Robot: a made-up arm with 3 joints. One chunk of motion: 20 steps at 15 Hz.
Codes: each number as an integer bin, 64 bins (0 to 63) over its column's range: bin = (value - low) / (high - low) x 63, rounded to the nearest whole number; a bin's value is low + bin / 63 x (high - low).
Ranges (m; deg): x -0.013..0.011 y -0.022..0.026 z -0.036..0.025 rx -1..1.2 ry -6.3..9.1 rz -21.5..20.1
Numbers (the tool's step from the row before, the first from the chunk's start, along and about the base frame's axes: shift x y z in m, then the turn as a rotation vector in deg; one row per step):
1: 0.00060 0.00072 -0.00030 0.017 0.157 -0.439
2: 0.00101 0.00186 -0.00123 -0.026 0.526 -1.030
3: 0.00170 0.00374 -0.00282 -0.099 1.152 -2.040
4: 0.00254 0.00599 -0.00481 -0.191 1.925 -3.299
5: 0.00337 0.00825 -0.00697 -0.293 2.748 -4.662
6: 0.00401 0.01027 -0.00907 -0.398 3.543 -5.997
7: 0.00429 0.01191 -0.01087 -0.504 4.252 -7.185
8: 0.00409 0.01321 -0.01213 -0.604 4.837 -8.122
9: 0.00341 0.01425 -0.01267 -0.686 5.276 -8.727
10: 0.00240 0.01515 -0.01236 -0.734 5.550 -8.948
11: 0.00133 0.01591 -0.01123 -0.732 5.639 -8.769
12: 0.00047 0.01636 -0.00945 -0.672 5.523 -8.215
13: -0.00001 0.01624 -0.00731 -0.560 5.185 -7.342
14: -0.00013 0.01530 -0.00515 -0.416 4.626 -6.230
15: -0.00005 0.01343 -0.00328 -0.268 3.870 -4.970
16: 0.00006 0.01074 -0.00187 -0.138 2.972 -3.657
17: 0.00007 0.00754 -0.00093 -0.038 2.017 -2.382
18: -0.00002 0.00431 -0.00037 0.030 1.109 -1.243
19: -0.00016 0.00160 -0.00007 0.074 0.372 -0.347
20: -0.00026 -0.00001 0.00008 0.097 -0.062 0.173
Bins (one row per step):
1: 36 30 37 29 26 32
2: 37 31 36 28 28 31
3: 39 34 34 26 30 29
4: 41 37 32 23 34 28
5: 43 40 30 20 37 25
6: 45 42 28 17 40 23
7: 45 45 26 14 43 22
8: 45 46 25 11 46 20
9: 43 48 24 9 47 19
10: 40 49 24 8 48 19
11: 38 50 26 8 49 19
12: 35 50 27 9 48 20
13: 34 50 30 13 47 21
14: 34 49 32 17 45 23
15: 34 47 34 21 42 25
16: 34 43 35 25 38 27
17: 34 39 36 28 34 29
18: 34 35 37 29 30 31
19: 34 31 37 31 27 32
20: 33 29 37 31 26 33

